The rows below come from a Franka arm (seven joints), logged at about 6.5 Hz.
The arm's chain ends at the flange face. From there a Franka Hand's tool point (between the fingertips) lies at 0.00 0.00 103.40 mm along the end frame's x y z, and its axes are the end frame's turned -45 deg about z.
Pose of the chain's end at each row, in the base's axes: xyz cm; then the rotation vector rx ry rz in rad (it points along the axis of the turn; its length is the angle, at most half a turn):
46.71, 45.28, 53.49, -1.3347, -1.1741, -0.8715
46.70, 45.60, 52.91, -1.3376, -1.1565, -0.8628
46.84, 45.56, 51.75, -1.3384, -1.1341, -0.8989
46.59, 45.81, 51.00, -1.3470, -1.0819, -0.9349
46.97, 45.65, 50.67, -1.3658, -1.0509, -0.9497
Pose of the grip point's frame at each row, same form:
45.37, 55.45, 52.18, -0.8507, -1.7316, -1.4137
45.37, 55.78, 51.67, -0.8604, -1.7141, -1.4079
45.81, 55.80, 50.71, -0.8729, -1.6967, -1.4469
46.00, 56.11, 50.27, -0.9058, -1.6525, -1.4894
46.68, 55.97, 50.01, -0.9387, -1.6309, -1.5050

